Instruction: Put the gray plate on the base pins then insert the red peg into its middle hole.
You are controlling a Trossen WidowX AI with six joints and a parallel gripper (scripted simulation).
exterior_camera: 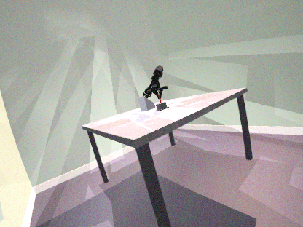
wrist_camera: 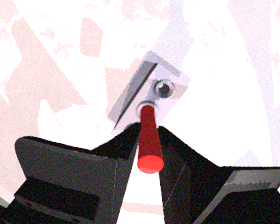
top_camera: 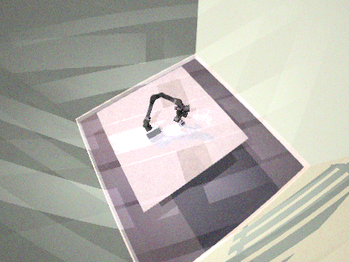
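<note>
Now: gripper tip right at the red peg. Also, from my gripper tip: base 9 cm below; gray plate 5 cm below.
</note>
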